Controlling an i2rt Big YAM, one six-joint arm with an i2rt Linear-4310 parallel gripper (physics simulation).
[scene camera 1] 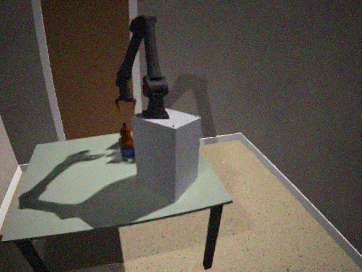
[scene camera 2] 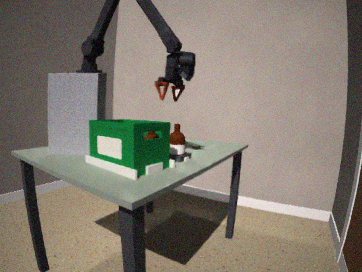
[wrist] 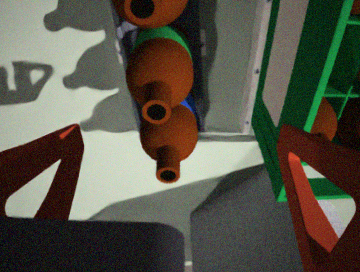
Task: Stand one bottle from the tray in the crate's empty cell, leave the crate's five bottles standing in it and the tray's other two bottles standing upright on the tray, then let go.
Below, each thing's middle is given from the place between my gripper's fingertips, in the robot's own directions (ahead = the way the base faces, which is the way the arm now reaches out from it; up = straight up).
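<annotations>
Relative to the green-banded bottle [wrist: 159,75], my hand is 60 mm past it, 20 mm to the right of it and 180 mm above it.
</annotations>
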